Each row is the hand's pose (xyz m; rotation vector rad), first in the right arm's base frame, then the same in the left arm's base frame.
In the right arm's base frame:
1: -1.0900 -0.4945 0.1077 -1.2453 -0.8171 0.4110
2: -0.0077 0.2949 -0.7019 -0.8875 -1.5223 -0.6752
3: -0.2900 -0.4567 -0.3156 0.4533 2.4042 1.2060
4: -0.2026 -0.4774 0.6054 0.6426 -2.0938 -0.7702
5: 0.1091 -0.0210 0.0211 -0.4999 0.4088 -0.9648
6: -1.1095 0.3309 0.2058 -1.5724 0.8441 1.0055
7: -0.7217 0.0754 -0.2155 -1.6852 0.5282 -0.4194
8: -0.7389 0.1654 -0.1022 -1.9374 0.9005 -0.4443
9: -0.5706 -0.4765 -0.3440 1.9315 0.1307 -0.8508
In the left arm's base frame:
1: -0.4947 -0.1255 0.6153 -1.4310 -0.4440 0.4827
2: 0.4618 0.2371 -0.5694 -1.2535 -1.3143 -0.5316
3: 0.1635 -0.3470 0.0337 0.7906 2.5769 0.8352
4: 0.4801 -0.2150 0.8931 0.2107 -2.0000 -0.6829
5: 0.7047 0.0432 0.1653 -0.7865 0.5844 -1.1555
6: -0.3459 0.6868 0.5190 -1.5241 1.2892 0.9945
7: -0.1296 0.2772 0.0963 -1.9101 0.8619 -0.4330
8: -0.1013 0.3883 0.1863 -2.1365 1.2565 -0.4457
9: -0.1140 -0.3085 0.0715 1.6547 -0.0140 -1.1837

